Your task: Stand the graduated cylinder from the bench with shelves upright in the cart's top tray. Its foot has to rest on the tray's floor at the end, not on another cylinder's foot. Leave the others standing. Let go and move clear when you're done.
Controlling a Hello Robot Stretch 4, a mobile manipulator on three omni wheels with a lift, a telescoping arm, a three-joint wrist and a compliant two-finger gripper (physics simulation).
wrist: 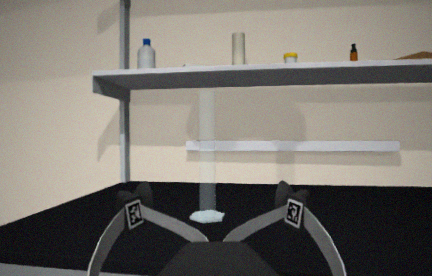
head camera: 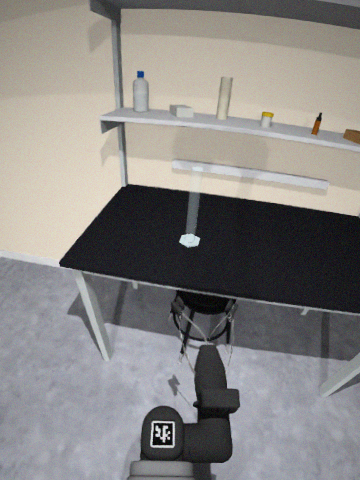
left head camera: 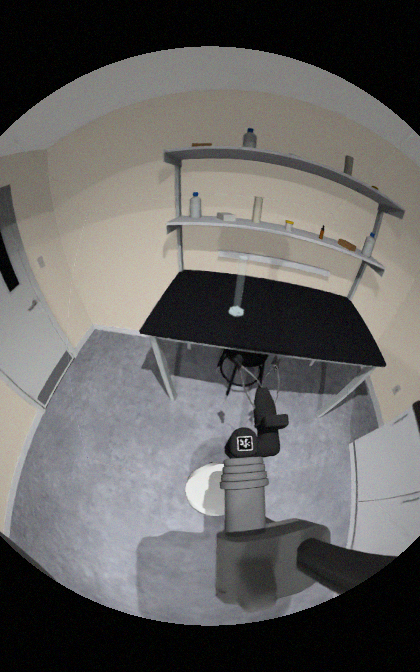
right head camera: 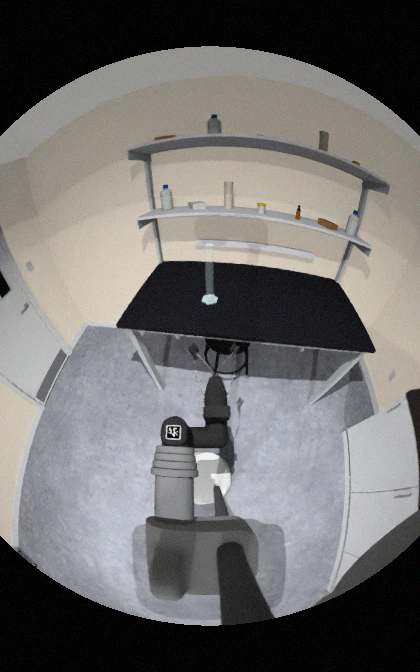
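Pixels of known places: hand at its tool point: point(wrist: 214, 201) point(head camera: 204, 304) point(left head camera: 256, 358) point(right head camera: 213, 347); robot's base at its link origin: point(left head camera: 214, 487) point(right head camera: 202, 476).
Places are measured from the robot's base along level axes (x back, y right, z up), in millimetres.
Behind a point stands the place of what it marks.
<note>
The clear graduated cylinder point(head camera: 193, 210) @[x -903, y 84, z 1056 mm] point(left head camera: 239, 290) @[x -903, y 84, z 1040 mm] point(right head camera: 209, 275) @[x -903, y 87, z 1057 mm] point(wrist: 207, 150) @[x -903, y 85, z 1066 mm] stands upright on its pale foot on the black top of the bench with shelves point(head camera: 280, 250) point(left head camera: 310, 325) point(right head camera: 280, 315) point(wrist: 350, 225), left of the bench's middle. My gripper point(head camera: 204, 305) @[x -458, y 92, z 1047 mm] point(left head camera: 256, 363) @[x -458, y 92, z 1047 mm] point(right head camera: 214, 350) @[x -458, y 92, z 1047 mm] point(wrist: 213, 197) @[x -458, y 92, z 1047 mm] is open, its fingers wide apart with no object between them. It is in front of the bench's front edge, apart from the cylinder. In the wrist view the cylinder shows beyond the fingers, slightly left of the middle between them. The cart and its top tray do not show.
A black stool point(head camera: 205, 302) @[x -860, y 197, z 531 mm] point(left head camera: 243, 361) @[x -840, y 180, z 516 mm] point(right head camera: 226, 347) @[x -848, y 197, z 527 mm] stands under the bench. The lower shelf point(head camera: 200, 122) point(wrist: 260, 77) behind the cylinder bears bottles and jars. A white rail point(head camera: 275, 177) @[x -1315, y 568, z 1063 mm] point(wrist: 325, 146) @[x -1312, y 581, z 1057 mm] runs along the wall. White cabinets point(left head camera: 387, 475) @[x 224, y 1210, z 484 mm] point(right head camera: 382, 465) @[x 212, y 1211, z 513 mm] stand at the right.
</note>
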